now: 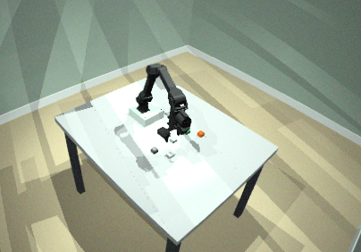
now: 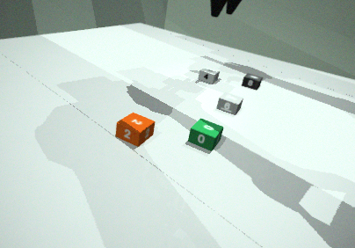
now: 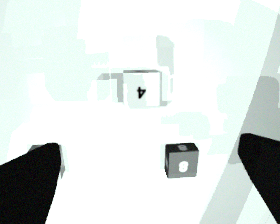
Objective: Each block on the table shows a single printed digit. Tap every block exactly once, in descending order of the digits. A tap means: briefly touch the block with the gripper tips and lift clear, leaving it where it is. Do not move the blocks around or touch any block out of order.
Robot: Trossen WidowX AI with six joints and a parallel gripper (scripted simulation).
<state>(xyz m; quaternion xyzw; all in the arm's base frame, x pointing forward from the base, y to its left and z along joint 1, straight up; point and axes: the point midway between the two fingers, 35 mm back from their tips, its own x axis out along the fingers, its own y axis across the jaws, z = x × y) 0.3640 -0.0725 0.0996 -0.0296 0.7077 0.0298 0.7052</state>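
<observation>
The black block marked 8 lies 7 cm behind my gripper tip, 5 cm to the right of it and 11 cm below it. From my gripper tip the other things lie so: grey block: 8 cm behind, 9 cm to the left, 11 cm below; then white block: 11 cm below; then green block marked 0: 9 cm behind, 20 cm to the left, 11 cm below.
</observation>
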